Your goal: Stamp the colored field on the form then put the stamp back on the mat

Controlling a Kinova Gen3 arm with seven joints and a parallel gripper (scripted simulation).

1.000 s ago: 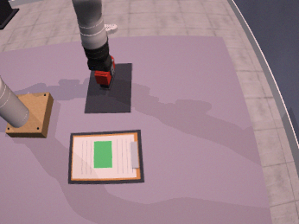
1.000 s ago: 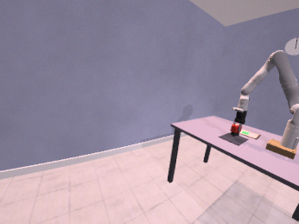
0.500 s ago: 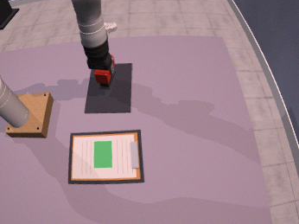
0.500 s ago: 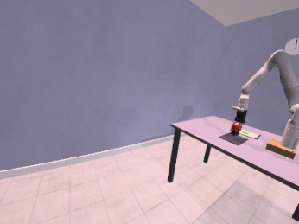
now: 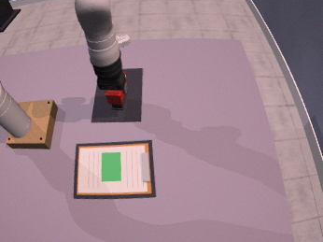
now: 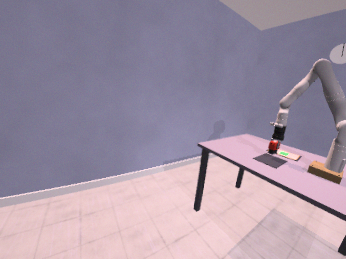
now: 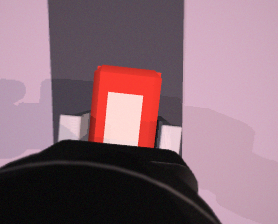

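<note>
Now: hand 220 mm to the left of the clipboard, 100 mm above it and 30 mm short of it. The rest, counted from my hand: stamp: 20 mm below; then mat: 110 mm below, 50 mm to the left, 20 mm behind.
</note>
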